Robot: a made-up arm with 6 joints. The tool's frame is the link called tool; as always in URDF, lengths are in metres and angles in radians.
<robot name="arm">
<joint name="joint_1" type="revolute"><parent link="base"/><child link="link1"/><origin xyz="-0.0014 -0.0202 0.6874" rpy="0 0 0"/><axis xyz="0 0 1"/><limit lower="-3.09" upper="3.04"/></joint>
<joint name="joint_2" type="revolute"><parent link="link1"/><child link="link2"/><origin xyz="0.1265 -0.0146 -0.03" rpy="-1.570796 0 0"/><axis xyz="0 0 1"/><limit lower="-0.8" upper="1.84"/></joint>
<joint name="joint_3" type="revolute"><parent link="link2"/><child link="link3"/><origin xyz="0.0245 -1.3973 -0.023" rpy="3.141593 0 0"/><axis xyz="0 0 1"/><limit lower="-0.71" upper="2.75"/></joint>
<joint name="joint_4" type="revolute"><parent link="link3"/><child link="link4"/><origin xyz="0.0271 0.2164 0.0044" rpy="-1.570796 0 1.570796"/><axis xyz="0 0 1"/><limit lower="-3.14" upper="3.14"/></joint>
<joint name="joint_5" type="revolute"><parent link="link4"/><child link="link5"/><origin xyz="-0.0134 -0.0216 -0.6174" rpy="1.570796 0 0"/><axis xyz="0 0 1"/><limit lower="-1.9" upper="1.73"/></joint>
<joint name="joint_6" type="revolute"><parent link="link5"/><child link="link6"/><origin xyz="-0.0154 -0.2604 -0.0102" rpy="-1.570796 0 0"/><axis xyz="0 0 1"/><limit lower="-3.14" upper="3.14"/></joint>
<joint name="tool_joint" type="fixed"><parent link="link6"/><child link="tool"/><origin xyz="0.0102 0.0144 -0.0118" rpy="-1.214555 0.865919 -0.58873"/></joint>
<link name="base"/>
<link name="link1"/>
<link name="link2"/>
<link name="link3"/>
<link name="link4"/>
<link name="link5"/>
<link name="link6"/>
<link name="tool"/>
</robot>
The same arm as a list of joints. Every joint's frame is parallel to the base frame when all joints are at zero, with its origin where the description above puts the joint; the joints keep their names.
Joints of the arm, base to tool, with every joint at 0 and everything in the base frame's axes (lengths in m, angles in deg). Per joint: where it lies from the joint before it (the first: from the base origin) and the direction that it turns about. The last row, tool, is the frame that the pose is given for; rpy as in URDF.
joint_1: offset -0.0014 -0.0202 0.6874 axis +z
joint_2: offset 0.1265 -0.0146 -0.03 axis +y
joint_3: offset 0.0245 -0.023 1.3973 axis -y
joint_4: offset 0.0271 -0.0044 0.2164 axis -x
joint_5: offset 0.6174 -0.0216 -0.0134 axis -y
joint_6: offset 0.2604 0.0102 -0.0154 axis -x
tool: offset 0.0118 0.0144 0.0102 rpy -28.35 -32.61 -25.28
Joint limits (deg, base to tool): -177.04..174.18 -45.84..105.42 -40.68..157.56 -179.91..179.91 -108.86..99.12 -179.91..179.91

